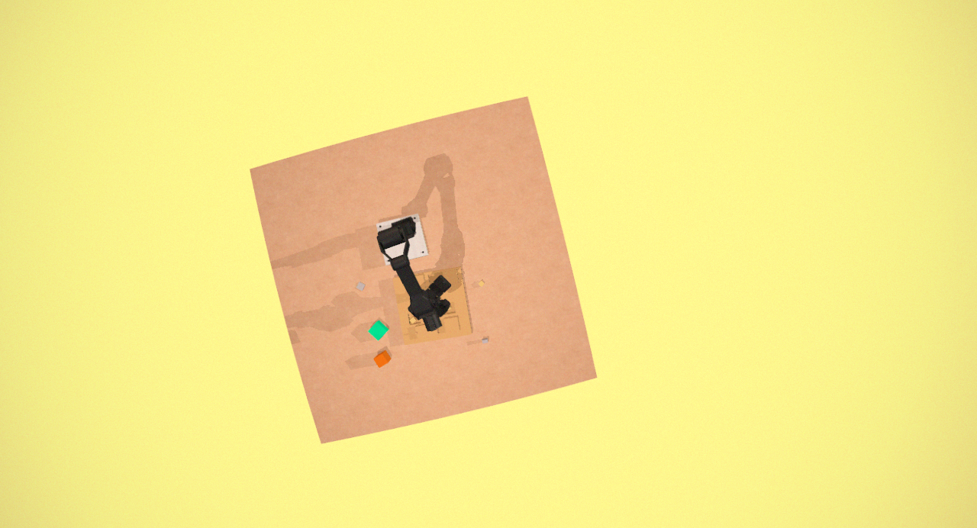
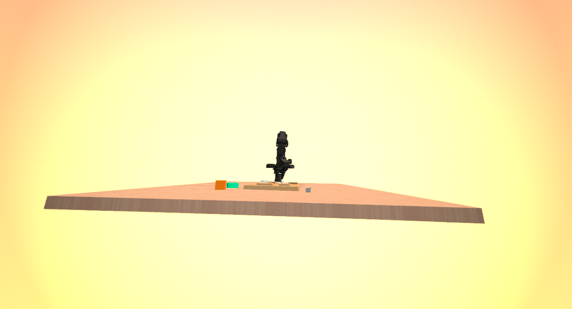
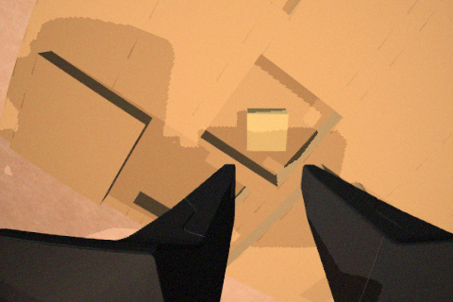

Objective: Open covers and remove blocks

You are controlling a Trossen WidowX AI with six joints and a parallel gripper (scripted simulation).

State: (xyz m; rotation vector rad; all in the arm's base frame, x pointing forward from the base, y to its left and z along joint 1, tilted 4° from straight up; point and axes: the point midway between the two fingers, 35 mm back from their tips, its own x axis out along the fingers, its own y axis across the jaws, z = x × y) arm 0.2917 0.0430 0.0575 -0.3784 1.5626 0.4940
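My gripper tip is 50 mm short of the tan puzzle board and 30 mm above it. Round my gripper tip: grey cube 260 mm ahead, 160 mm to the left, 40 mm below; then green block 110 mm ahead, 280 mm to the right, 40 mm below; then orange block 230 mm ahead, 290 mm to the right, 30 mm below.
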